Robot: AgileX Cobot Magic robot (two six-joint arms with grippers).
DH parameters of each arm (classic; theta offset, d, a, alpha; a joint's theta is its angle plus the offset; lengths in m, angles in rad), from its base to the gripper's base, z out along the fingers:
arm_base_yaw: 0 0.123 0 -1.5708
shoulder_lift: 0.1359 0 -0.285 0
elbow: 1.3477 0 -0.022 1.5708
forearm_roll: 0 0.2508 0 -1.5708
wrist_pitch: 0 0 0.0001 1.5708
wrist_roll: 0 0.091 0 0
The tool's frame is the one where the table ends.
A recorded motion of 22 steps. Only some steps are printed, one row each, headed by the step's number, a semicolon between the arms.
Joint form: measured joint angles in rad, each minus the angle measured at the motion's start. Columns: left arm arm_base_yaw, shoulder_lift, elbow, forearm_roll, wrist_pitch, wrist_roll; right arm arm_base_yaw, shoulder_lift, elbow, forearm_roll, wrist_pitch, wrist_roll.
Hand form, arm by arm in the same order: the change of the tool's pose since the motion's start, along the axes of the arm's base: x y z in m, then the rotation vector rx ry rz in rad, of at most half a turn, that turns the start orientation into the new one. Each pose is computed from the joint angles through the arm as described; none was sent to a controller.
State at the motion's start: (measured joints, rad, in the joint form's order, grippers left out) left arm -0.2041 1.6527 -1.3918 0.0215 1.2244 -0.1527; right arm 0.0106 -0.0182 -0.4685 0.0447 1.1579 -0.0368
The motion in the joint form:
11: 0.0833 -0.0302 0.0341 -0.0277 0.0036 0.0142; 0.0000 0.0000 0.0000 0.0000 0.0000 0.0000
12: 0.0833 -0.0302 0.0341 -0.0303 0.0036 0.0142; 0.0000 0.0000 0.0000 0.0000 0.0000 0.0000
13: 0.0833 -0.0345 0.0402 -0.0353 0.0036 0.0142; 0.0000 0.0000 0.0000 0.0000 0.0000 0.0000
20: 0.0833 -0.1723 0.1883 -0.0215 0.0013 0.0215; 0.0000 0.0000 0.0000 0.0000 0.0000 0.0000
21: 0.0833 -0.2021 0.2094 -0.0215 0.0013 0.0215; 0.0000 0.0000 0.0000 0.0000 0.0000 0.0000
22: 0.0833 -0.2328 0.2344 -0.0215 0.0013 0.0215; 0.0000 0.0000 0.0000 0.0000 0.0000 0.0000
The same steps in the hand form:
11: -0.0051 0.0257 0.0006 -0.0233 0.0115 0.0742; 0.0000 0.0000 0.0000 0.0000 0.0000 0.0000
12: -0.0052 0.0255 0.0006 -0.0259 0.0119 0.0746; 0.0000 0.0000 0.0000 0.0000 0.0000 0.0000
13: -0.0066 0.0253 0.0004 -0.0304 0.0145 0.0755; 0.0000 0.0000 0.0000 0.0000 0.0000 0.0000
20: -0.0461 0.0312 0.0022 -0.0146 0.0201 0.0660; 0.0000 0.0000 0.0000 0.0000 0.0000 0.0000
21: -0.0536 0.0321 0.0047 -0.0159 0.0115 0.0659; 0.0000 0.0000 0.0000 0.0000 0.0000 0.0000
22: -0.0616 0.0331 0.0062 -0.0168 0.0059 0.0659; 0.0000 0.0000 0.0000 0.0000 0.0000 0.0000

